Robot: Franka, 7 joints.
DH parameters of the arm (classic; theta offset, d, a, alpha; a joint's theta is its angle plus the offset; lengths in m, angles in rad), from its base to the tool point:
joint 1: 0 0.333 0 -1.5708
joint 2: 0 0 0 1.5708
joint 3: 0 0.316 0.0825 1.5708
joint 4: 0 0 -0.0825 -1.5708
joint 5: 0 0.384 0 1.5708
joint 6: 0 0 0.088 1.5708
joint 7: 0 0.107 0 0
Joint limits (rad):
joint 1: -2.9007..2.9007
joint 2: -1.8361..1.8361
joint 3: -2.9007..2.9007
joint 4: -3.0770..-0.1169
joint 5: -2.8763..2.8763
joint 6: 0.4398..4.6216
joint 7: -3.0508..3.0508
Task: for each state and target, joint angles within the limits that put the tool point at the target. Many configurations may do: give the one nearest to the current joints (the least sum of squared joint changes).
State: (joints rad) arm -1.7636 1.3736 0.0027 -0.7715 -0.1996 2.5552 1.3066
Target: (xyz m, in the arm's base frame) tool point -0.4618 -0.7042 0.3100
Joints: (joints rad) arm -2.0780 1.1159 -0.1602 -0.7987 -0.1974 2.5027 1.3066
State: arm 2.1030 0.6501 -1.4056 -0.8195 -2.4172 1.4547 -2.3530
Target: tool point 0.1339 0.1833 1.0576
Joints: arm 2.0378 0.2786 -1.5424 -0.6943 -2.2747 0.9189 -2.3530
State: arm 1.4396 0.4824 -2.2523 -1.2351 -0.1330 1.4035 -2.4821
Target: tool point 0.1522 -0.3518 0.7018
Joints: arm 1.2384 0.4560 -2.5378 -1.7156 -0.1761 1.1354 -2.4821
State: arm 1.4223 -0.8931 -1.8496 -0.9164 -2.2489 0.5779 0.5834
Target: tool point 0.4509 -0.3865 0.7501
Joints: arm 1.8709 -0.6794 -1.6500 -1.0846 -2.2897 0.7561 0.5834
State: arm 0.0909 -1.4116 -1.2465 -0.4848 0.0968 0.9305 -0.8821
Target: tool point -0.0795 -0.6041 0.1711
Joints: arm 0.6744 -1.8361 -1.6577 -1.0078 -0.0309 0.7756 -0.8821
